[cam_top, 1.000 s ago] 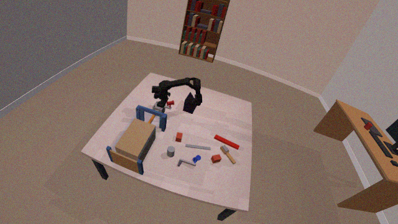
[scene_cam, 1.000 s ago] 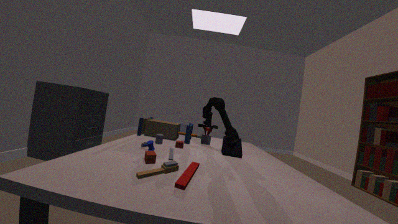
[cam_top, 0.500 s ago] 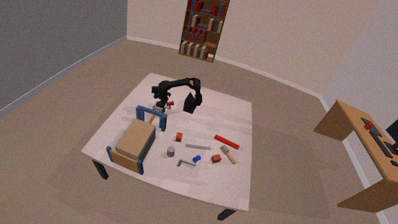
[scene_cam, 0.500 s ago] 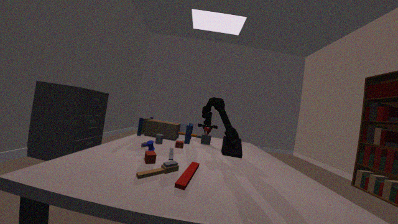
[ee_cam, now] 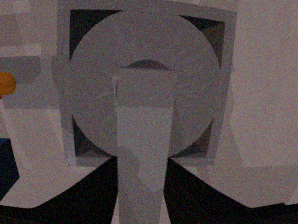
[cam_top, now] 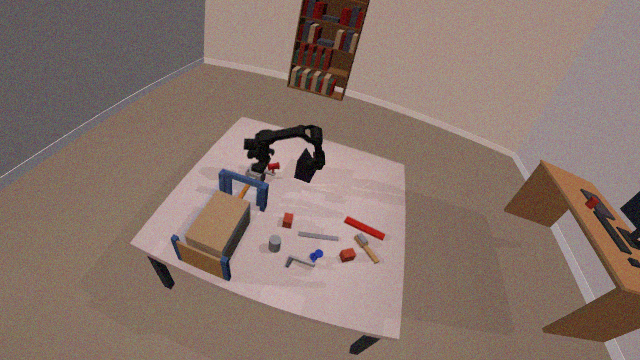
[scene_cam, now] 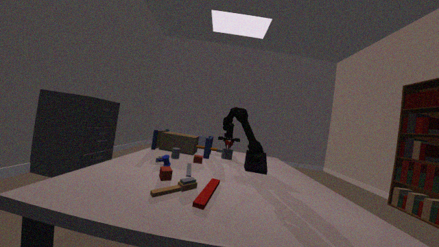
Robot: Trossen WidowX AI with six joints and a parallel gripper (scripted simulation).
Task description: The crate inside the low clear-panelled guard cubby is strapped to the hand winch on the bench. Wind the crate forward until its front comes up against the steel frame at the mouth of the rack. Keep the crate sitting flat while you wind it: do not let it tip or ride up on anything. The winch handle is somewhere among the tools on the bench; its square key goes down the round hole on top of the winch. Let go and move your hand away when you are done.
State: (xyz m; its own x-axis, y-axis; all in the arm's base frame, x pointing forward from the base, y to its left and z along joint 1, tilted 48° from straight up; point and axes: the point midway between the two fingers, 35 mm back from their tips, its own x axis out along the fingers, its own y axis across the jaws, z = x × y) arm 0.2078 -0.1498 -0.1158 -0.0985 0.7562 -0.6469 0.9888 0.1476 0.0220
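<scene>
Right now my gripper tip is 20 mm to the right of the winch handle and 20 mm below it. The rest, counted from my gripper tip: blue frame 160 mm ahead, 20 mm to the right, 20 mm above; red knob 60 mm to the left, 50 mm above; grey winch 60 mm below, 50 mm to the right, 10 mm behind.
</scene>
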